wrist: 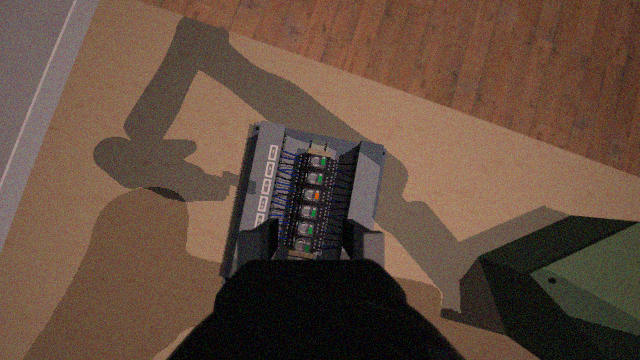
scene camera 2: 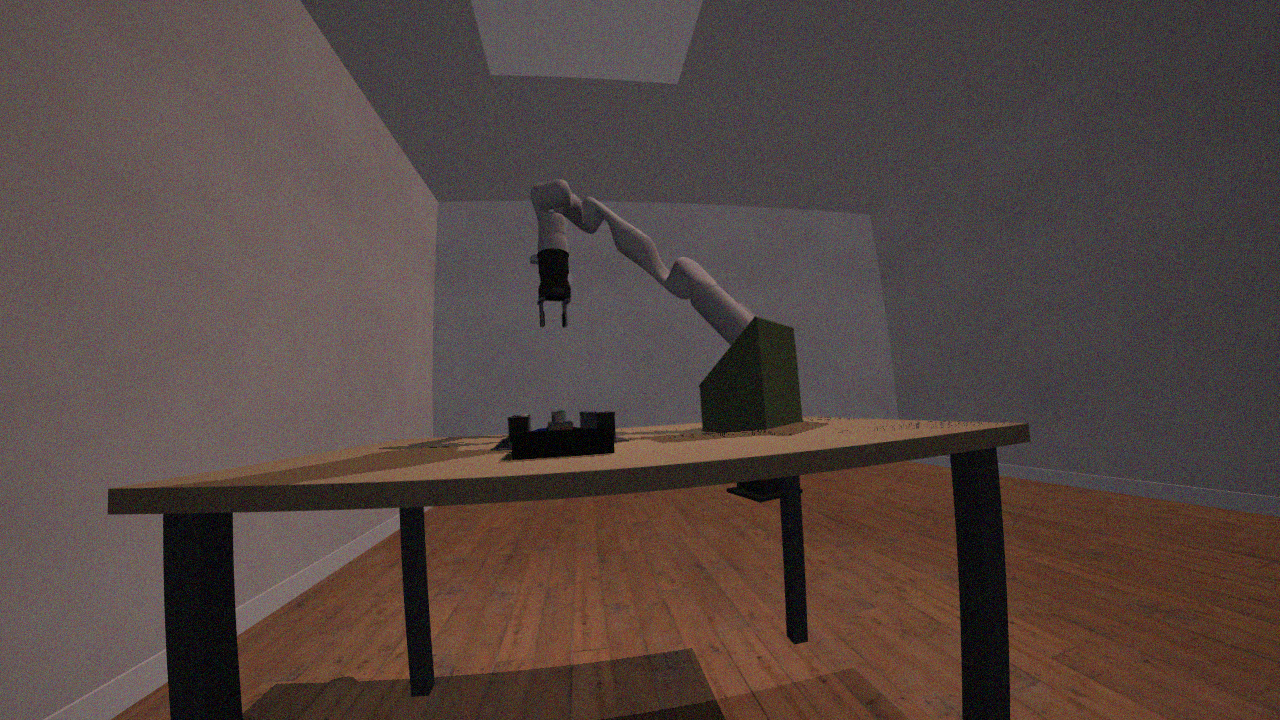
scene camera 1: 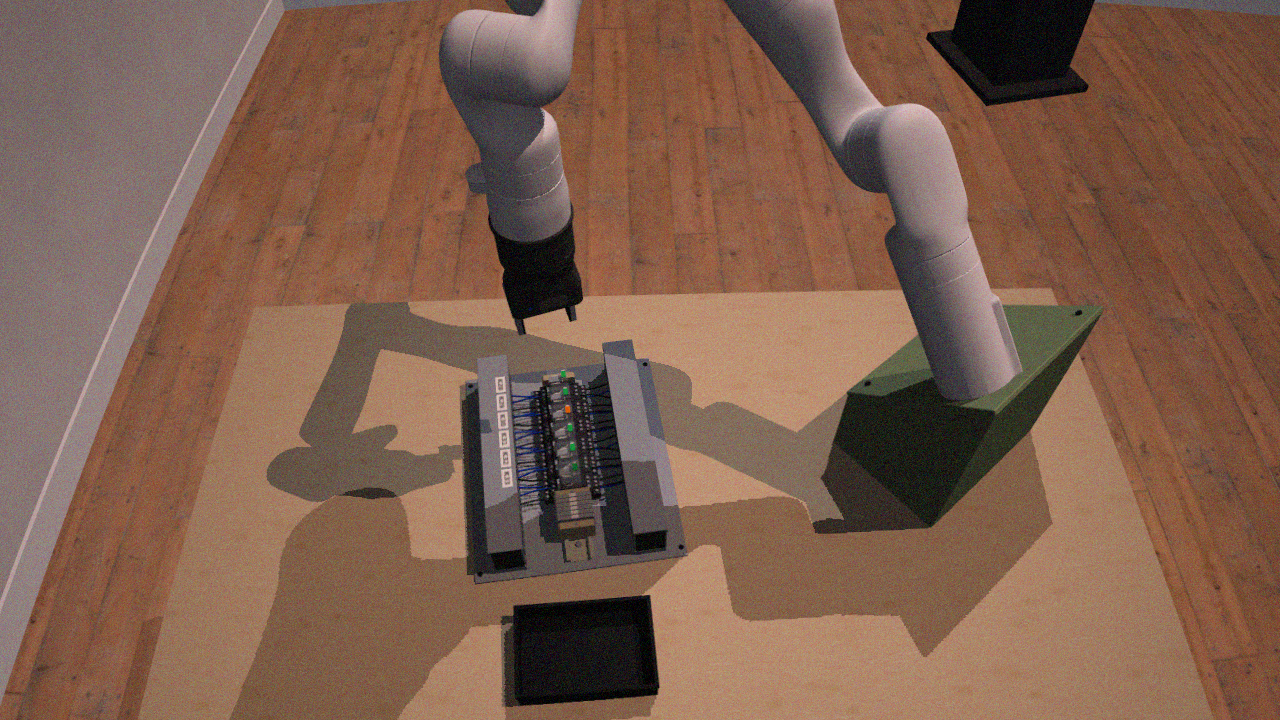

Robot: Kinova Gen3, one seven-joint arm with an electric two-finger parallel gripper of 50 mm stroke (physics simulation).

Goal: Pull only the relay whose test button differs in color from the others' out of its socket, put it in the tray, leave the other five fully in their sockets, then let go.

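Frame: origin at the arm's base, x ahead, y left, z up, level; metres.
Where they show: gripper, fingertip midpoint: (wrist: 310, 232) (scene camera 2: 553, 326) (scene camera 1: 545, 321); arm's base at its link origin: (scene camera 2: 749, 338) (scene camera 1: 976, 378).
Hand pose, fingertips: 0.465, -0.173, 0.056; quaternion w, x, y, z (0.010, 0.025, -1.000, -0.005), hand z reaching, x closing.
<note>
Things, the pixels of their top centre, and the offset from my fingertips, as dx, dy, dz. "spot": a spot on its surface instead.
- relay with an orange test button, top centre: (scene camera 1: 561, 410) (wrist: 312, 195) -0.007, -0.025, -0.212
- grey panel at a spot on its surface: (scene camera 1: 617, 557) spot: -0.030, +0.168, -0.279
- black tray at its top centre: (scene camera 1: 584, 645) (scene camera 2: 563, 431) +0.039, +0.281, -0.246
- grey duct with white labels, top centre: (scene camera 1: 497, 446) (wrist: 256, 208) (scene camera 2: 521, 415) +0.086, +0.003, -0.218
- grey duct at its top centre: (scene camera 1: 632, 429) (wrist: 358, 227) (scene camera 2: 594, 411) -0.090, +0.025, -0.218
The relay with an orange test button (scene camera 1: 567, 409) (wrist: 311, 195) is third from the far end of the row and sits in its socket. The other five relays have green buttons; one of them (scene camera 1: 571, 428) (wrist: 309, 212) is the near neighbour of the orange one. All stand in line on the grey panel (scene camera 1: 617, 557). The black tray (scene camera 1: 586, 694) (scene camera 2: 563, 442) lies in front of the panel and looks empty. My gripper (scene camera 1: 547, 325) (scene camera 2: 553, 324) (wrist: 310, 232) is open and empty, high above the panel. In the wrist view its fingertips appear either side of the nearer relays.
A grey duct with white labels (scene camera 1: 492, 501) (wrist: 271, 135) runs left of the relays, and another grey duct (scene camera 1: 637, 447) (wrist: 367, 180) runs right, both with wires. The arm stands on a green wedge base (scene camera 1: 904, 447) (scene camera 2: 747, 385) (wrist: 590, 270) at the right. A wall is at the left.
</note>
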